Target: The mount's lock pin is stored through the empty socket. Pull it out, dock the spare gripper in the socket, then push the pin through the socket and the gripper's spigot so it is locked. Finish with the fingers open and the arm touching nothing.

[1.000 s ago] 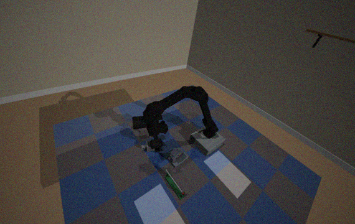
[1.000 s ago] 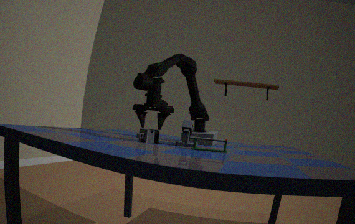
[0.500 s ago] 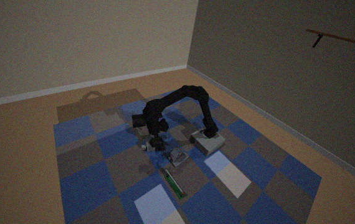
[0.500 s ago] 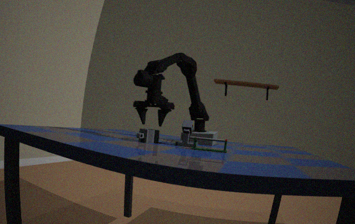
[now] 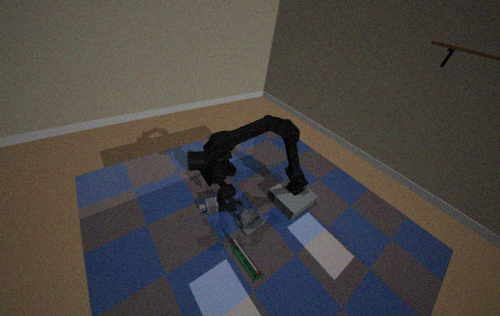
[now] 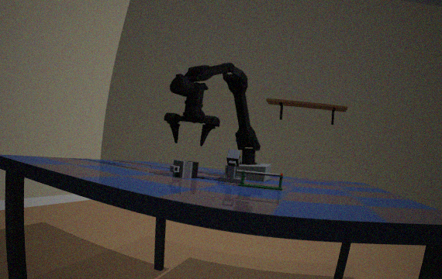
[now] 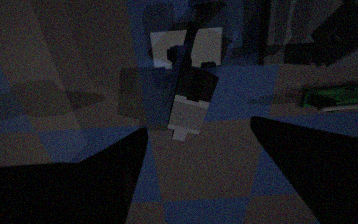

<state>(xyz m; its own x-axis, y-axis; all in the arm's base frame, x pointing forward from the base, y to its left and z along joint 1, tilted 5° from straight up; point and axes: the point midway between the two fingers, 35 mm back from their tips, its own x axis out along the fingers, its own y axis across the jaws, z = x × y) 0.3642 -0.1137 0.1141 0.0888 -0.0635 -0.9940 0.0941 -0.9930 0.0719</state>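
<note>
My gripper tip is now 1 cm short of the spare gripper and 8 cm above it. Also, from my gripper tip: socket (9 cm behind, 14 cm to the left, 6 cm below); green rack (27 cm to the left, 9 cm below).
</note>
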